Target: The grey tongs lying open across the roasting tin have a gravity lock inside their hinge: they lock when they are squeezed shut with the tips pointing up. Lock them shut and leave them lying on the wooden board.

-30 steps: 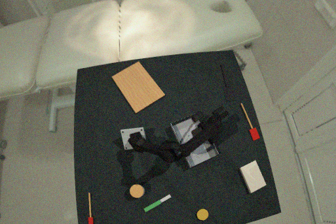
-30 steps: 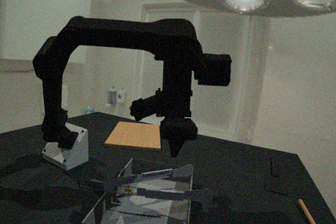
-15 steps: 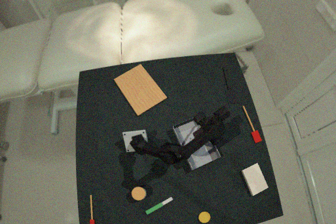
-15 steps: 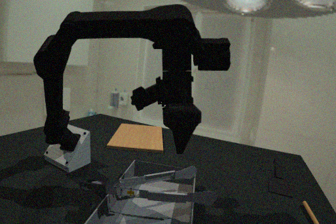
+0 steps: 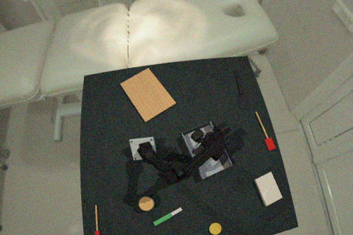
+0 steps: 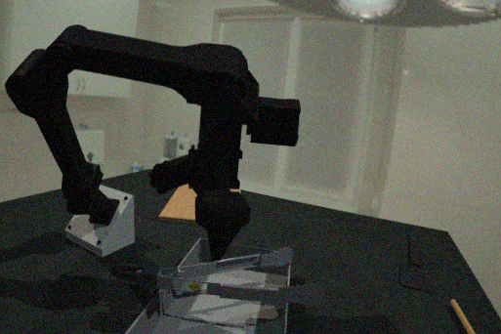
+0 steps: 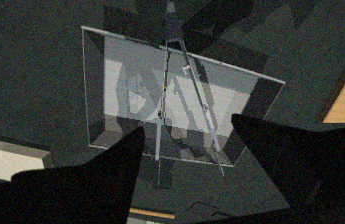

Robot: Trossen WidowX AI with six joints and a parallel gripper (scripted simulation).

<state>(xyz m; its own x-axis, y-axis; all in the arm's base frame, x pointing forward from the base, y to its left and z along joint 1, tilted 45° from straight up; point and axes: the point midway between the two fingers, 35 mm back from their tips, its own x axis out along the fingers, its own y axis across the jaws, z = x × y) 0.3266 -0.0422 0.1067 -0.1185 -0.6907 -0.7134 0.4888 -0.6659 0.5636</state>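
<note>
Right now the roasting tin is 3 cm ahead of my gripper tip, 1 cm to the left of it and 10 cm below it. From my gripper tip the other things lie so: white block (33 cm ahead, 33 cm to the right, 12 cm below); then red-headed spatula (45 cm ahead, 1 cm to the left, 12 cm below); then yellow disc (5 cm behind, 45 cm to the right, 12 cm below).
</note>
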